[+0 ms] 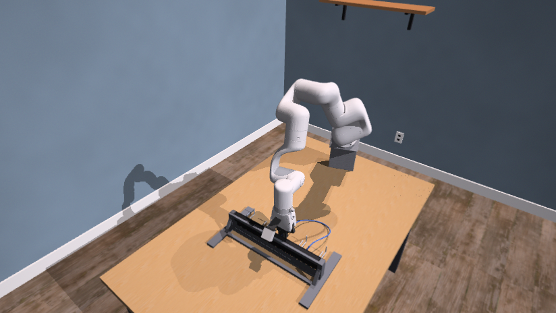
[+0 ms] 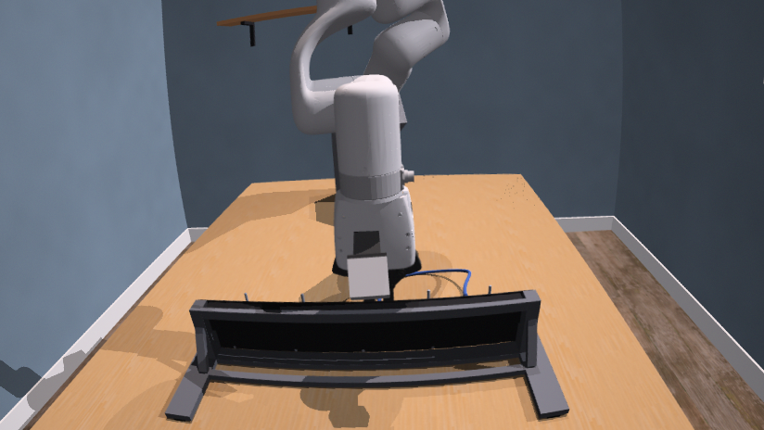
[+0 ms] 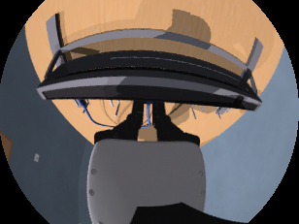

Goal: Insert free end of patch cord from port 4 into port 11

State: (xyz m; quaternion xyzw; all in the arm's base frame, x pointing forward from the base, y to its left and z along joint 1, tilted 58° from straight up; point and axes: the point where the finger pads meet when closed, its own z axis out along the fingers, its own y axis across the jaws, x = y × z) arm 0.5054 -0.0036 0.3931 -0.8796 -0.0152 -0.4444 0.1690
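My hand is 20 mm short of the plug and 20 mm above it.
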